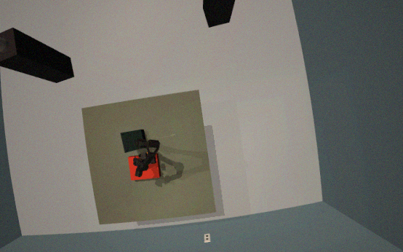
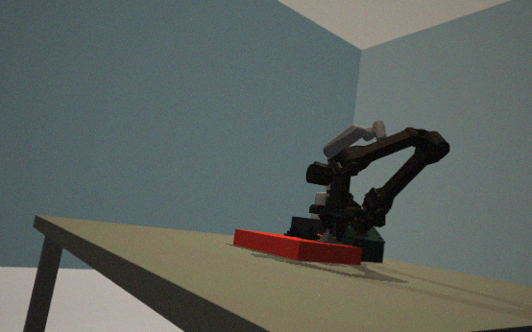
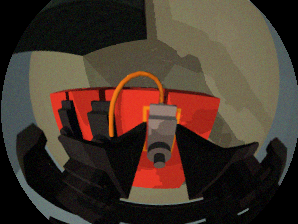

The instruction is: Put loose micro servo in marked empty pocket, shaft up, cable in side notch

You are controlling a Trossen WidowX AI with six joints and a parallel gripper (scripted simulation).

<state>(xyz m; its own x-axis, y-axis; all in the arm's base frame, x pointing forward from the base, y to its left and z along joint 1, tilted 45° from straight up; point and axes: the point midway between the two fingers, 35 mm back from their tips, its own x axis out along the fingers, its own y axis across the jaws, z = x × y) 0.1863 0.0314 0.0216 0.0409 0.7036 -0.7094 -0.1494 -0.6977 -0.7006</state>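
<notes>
Now: the red deck 11 cm ahead of my gripper tip, 9 cm to the right of it and 3 cm below it.
</notes>
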